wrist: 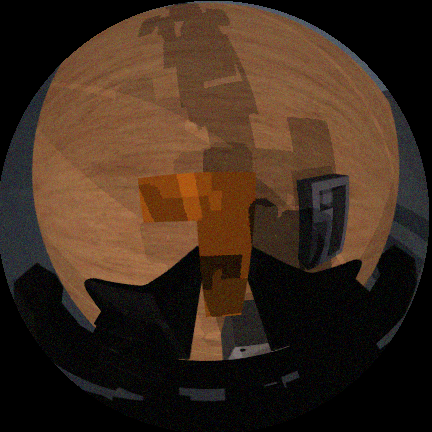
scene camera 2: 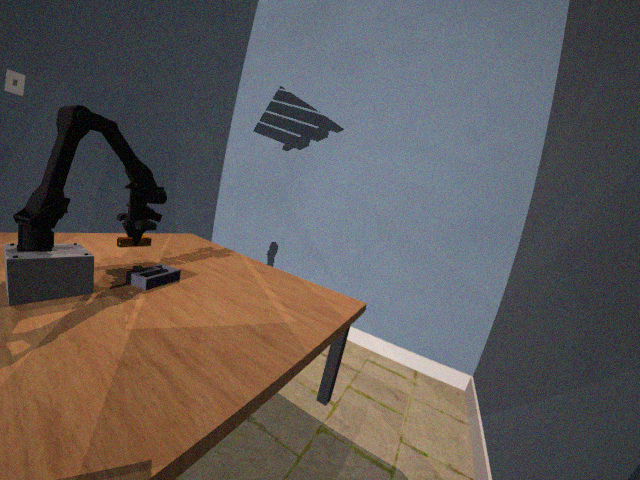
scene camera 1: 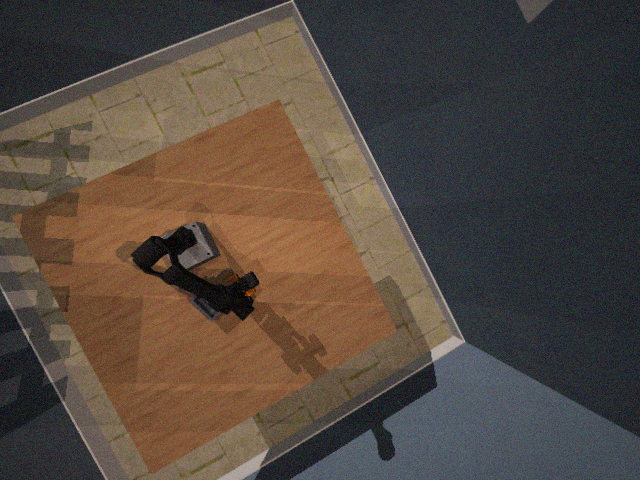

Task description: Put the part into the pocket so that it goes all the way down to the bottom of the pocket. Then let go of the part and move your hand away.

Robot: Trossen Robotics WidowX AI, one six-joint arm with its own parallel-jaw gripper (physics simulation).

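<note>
An orange L-shaped part is held level above the table. My gripper is shut on the long leg of the part, with one black finger on each side. The short leg points left in the wrist view. The dark grey block with the pocket sits on the table, apart from the part, to the right in the wrist view. The arm partly covers the block in scene camera 1. The pocket opens upward; its floor is hard to see.
The arm's grey base box stands on the wooden table, close to the pocket block. Shadows of the arm fall across the table. The table's edge shows in scene camera 2.
</note>
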